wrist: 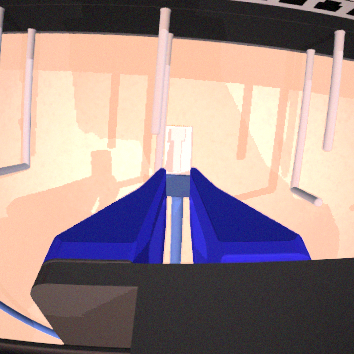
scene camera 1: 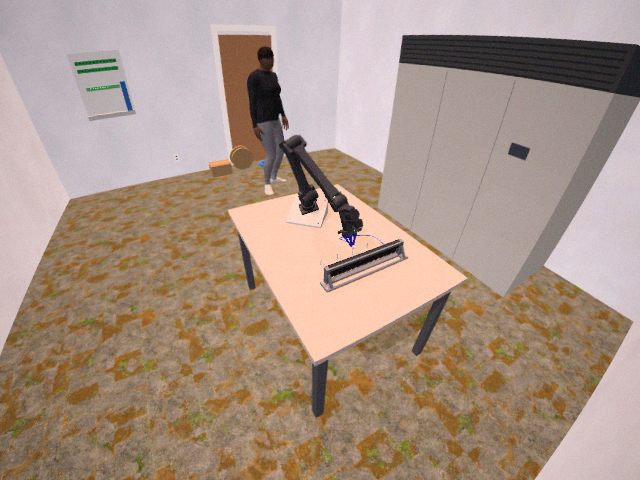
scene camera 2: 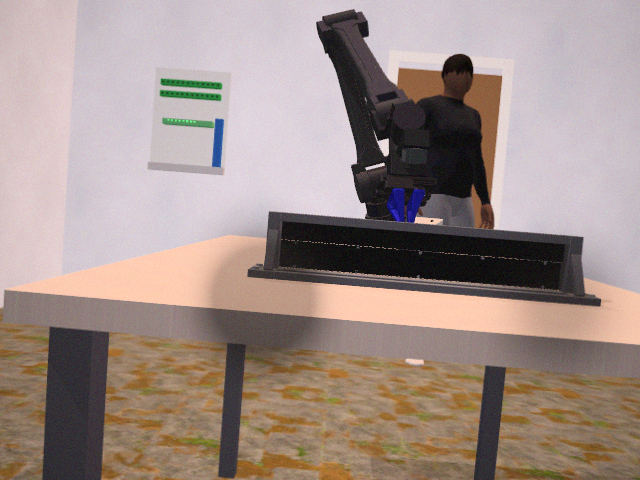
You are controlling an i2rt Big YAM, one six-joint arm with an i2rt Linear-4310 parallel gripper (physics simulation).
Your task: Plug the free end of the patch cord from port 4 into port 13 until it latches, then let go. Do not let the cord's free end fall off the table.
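Places are measured from the arm's base along level axes (x right, y ahead, z up), in metres.
Pixels of known places: gripper, fingertip midpoint: [wrist: 177,178] [scene camera 1: 352,246]; arm's base at its link origin: [scene camera 1: 308,207].
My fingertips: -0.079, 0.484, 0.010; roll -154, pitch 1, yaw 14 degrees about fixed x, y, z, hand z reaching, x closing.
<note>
For each thing: its top centre in the pictures, then the offset to it from my fingertips, as dx, dy, dz. "spot": a spot on its surface instead. Level surfaces: height alone.
- cord's free-end plug at a spot on its surface: [wrist: 178,186] spot: +0.001, -0.002, +0.009
- patch panel at its top centre: [scene camera 2: 421,223] [scene camera 1: 363,249] -0.026, +0.071, +0.024
- pair at a spot on its surface: [wrist: 163,75] spot: -0.021, +0.050, -0.023
- table at its surface level: dz -0.077
My gripper [scene camera 1: 352,244] [scene camera 2: 404,221] [wrist: 177,178] has blue fingers and is shut on the cord's free-end plug [wrist: 178,186]. The plug's clear tip points forward, toward the panel, in the wrist view. The blue cord [wrist: 176,230] [scene camera 1: 373,236] runs back between the fingers, and another stretch curves at lower left in the wrist view. The patch panel [scene camera 1: 364,261] [scene camera 2: 423,228] [wrist: 240,30] stands on the table, apart from the plug. Port openings show at the upper right edge of the wrist view; their numbers cannot be read, so port 13 cannot be identified.
Thin pale rods [wrist: 301,120] with bent ends stick out from the panel's back toward the gripper; one pair [wrist: 163,75] is right by the plug's tip, slightly left. The table [scene camera 1: 289,279] [scene camera 2: 170,279] carries the arm's base plate [scene camera 1: 305,219]. A person [scene camera 1: 266,98] [scene camera 2: 454,139] stands behind the table.
</note>
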